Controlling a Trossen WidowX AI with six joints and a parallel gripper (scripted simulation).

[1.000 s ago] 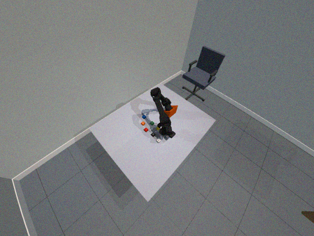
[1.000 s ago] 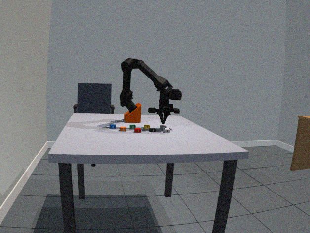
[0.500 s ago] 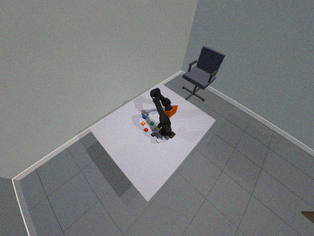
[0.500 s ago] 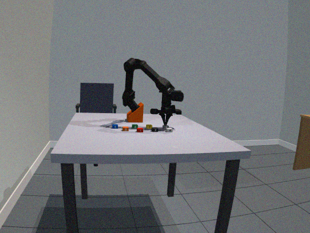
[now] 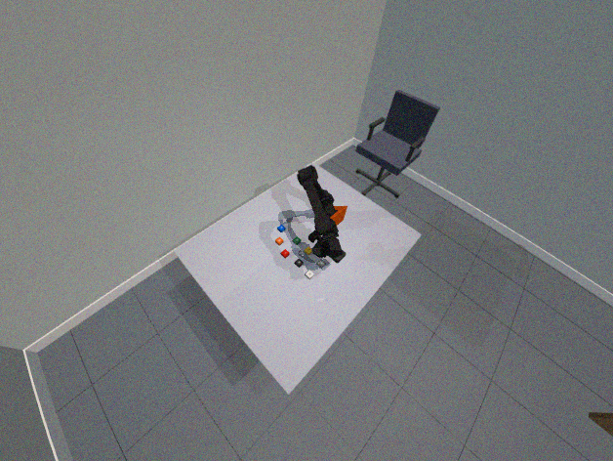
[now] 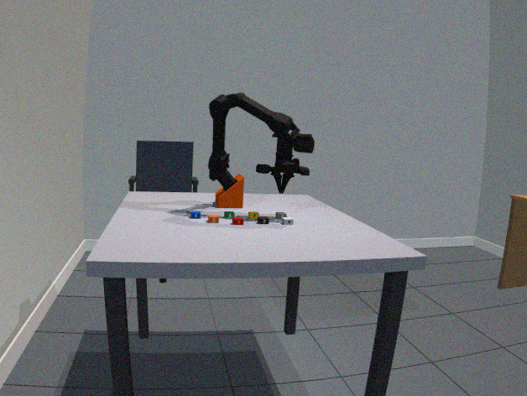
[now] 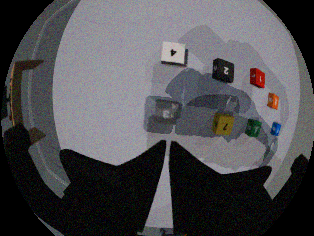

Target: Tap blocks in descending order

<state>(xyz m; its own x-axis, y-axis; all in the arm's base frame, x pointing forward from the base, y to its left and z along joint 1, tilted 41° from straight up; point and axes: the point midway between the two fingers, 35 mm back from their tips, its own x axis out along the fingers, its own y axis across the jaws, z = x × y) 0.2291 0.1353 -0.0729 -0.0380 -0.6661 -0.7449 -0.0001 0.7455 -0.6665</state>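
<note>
The black block lies 9 cm ahead of my gripper tip, 8 cm to the right of it and 8 cm below it. The rest, counted from my gripper tip: yellow block 10 cm to the right, 8 cm below; white block 10 cm ahead, 8 cm below; grey block 8 cm below, 1 cm ahead.
</note>
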